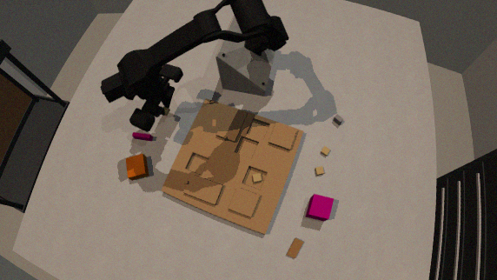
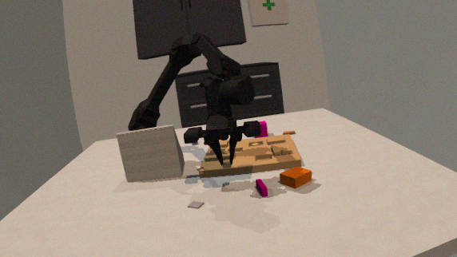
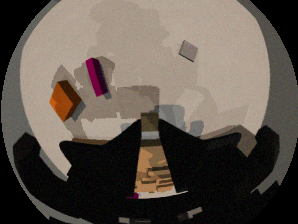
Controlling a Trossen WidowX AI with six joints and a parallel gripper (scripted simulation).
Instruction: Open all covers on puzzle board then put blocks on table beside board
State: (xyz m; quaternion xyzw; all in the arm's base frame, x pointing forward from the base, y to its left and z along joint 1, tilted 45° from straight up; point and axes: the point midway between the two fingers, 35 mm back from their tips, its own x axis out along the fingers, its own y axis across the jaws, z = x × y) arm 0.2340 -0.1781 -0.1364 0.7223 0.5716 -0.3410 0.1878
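Now: the tan puzzle board 11 cm ahead of my gripper tip, 22 cm to the left of it and 4 cm below it. Round my gripper tip: magenta bar (6 cm ahead, 8 cm to the right, 5 cm below); orange block (16 cm ahead, 7 cm to the right, 5 cm below); grey tile (10 cm behind, 8 cm to the right, 6 cm below).
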